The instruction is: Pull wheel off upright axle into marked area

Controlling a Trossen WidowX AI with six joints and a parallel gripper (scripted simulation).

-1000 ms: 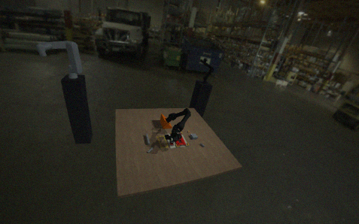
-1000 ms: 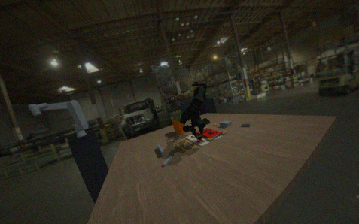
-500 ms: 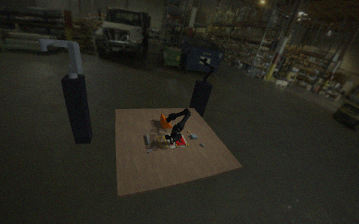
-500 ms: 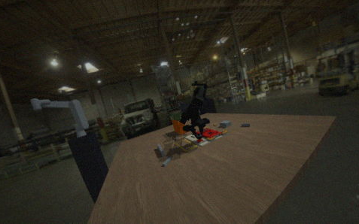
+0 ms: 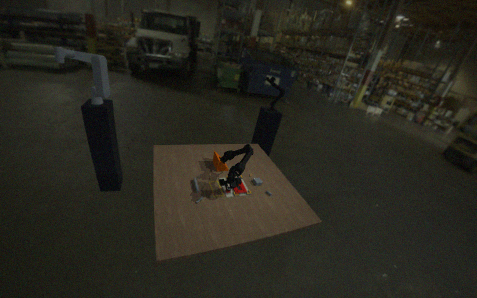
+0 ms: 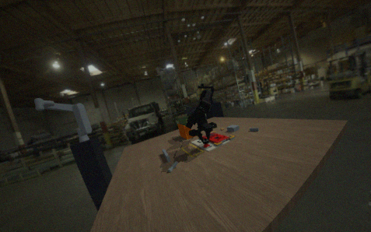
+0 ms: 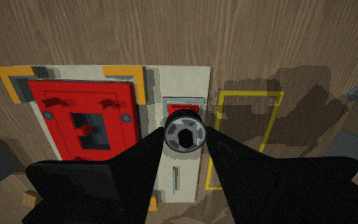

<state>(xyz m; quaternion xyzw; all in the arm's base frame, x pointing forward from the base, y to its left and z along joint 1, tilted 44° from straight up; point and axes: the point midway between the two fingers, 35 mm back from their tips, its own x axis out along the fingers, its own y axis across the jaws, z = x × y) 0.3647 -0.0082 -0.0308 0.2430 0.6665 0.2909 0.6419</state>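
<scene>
Right now my gripper tip is right at the wheel. Round my gripper tip: upright axle: 10 mm below.
</scene>
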